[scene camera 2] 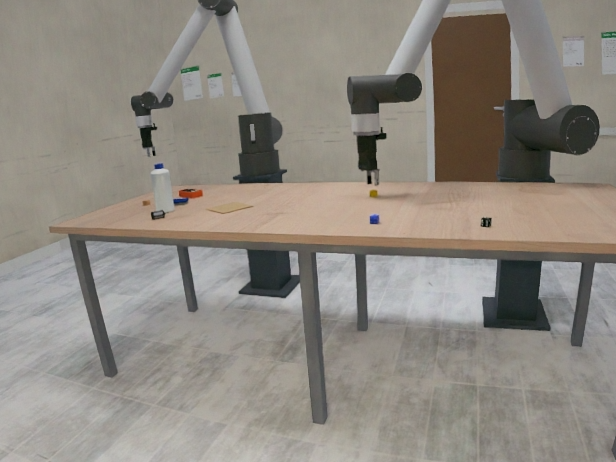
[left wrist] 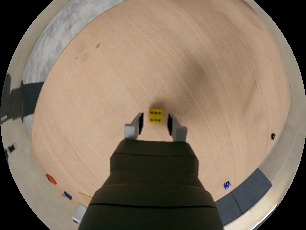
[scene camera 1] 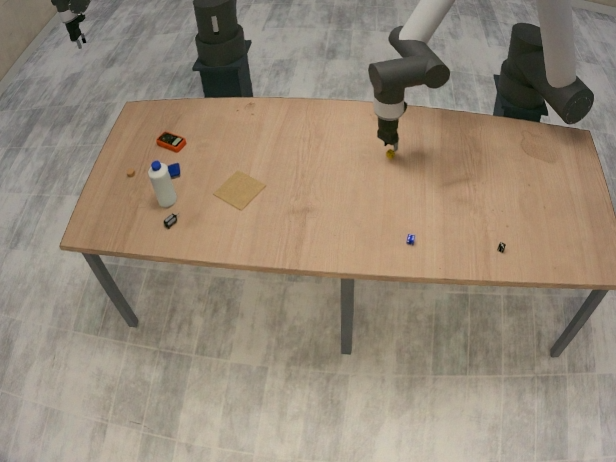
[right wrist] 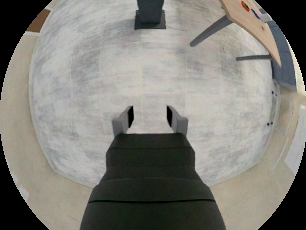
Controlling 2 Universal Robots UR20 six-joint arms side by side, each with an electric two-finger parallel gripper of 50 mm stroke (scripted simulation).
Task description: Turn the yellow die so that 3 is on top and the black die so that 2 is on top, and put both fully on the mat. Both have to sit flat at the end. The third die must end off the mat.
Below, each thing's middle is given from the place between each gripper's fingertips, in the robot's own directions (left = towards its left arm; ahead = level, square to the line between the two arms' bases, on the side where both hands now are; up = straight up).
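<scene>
The tan mat (scene camera 1: 239, 190) is 27 cm ahead of my left hand (scene camera 2: 373, 184), 51 cm to the right of it and 6 cm below it. Counting from my left hand again, I find the white bottle (scene camera 1: 159, 175) 36 cm ahead, 77 cm to the right and 3 cm above.
As for the white bottle, my right hand is 950 mm to the right of it, 870 mm short of it and 70 mm above it. The tan mat is 1220 mm to the left of my right hand, 780 mm ahead of it and 160 mm below it.
</scene>
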